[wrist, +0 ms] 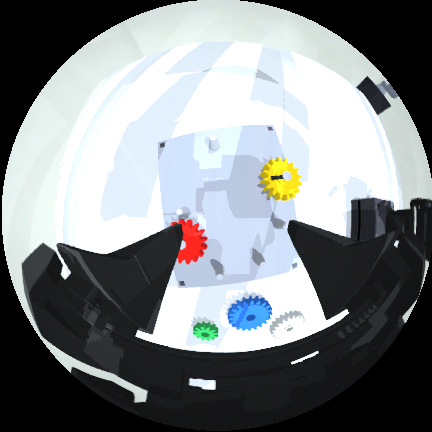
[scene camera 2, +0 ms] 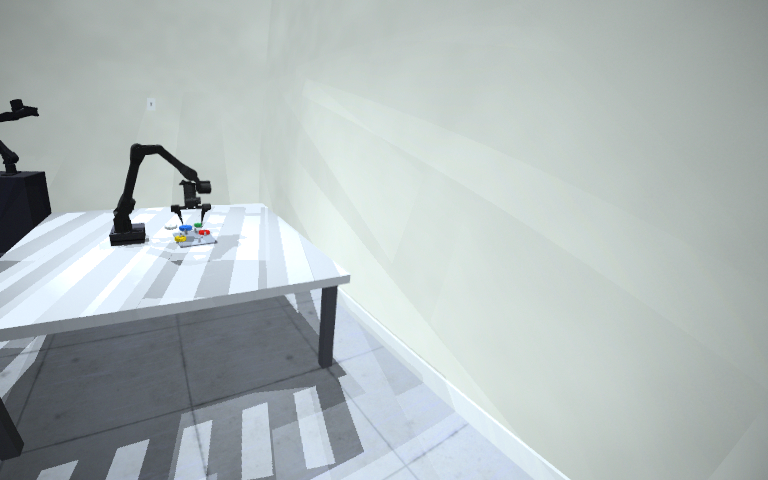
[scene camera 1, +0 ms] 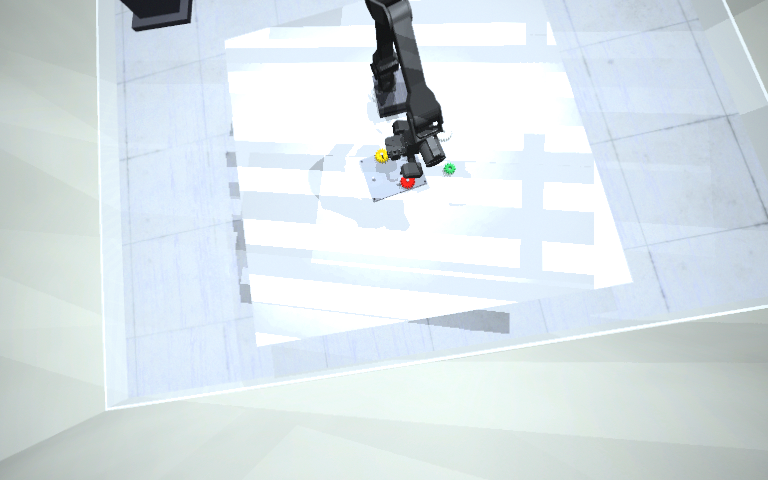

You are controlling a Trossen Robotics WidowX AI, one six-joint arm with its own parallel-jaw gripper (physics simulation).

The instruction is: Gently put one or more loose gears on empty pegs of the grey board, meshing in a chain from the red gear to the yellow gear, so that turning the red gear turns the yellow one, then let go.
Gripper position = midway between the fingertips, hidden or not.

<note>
The gripper point(scene camera 1: 398, 162) is open and holds nothing. Also in view: a blue gear point(wrist: 248, 313). Also in view: a grey board point(scene camera 1: 387, 174), a yellow gear point(wrist: 272, 171) and a red gear point(wrist: 192, 236).
The gripper shows as well in the wrist view point(wrist: 236, 227). The grey board shows as well in the wrist view point(wrist: 221, 188). Scene camera 1 misses the blue gear, which is hidden by the arm.
</note>
